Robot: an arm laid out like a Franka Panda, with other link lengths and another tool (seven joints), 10 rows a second.
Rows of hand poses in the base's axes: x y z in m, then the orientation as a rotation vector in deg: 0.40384 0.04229 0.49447 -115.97 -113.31 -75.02; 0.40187 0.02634 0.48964 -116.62 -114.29 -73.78; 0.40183 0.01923 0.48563 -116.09 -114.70 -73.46; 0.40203 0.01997 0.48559 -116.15 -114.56 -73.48; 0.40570 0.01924 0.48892 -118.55 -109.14 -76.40; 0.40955 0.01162 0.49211 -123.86 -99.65 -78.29; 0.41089 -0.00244 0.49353 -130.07 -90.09 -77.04
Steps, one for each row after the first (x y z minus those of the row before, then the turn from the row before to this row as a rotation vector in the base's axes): -0.00197 -0.01595 -0.00483 -1.11 0.35 -0.07; -0.00004 -0.00711 -0.00401 -0.10 0.13 0.48; 0.00020 0.00074 -0.00004 0.07 0.04 -0.07; 0.00367 -0.00073 0.00333 3.00 -0.18 -3.02; 0.00385 -0.00762 0.00319 4.07 1.43 -5.72; 0.00134 -0.01406 0.00142 3.03 3.18 -6.07
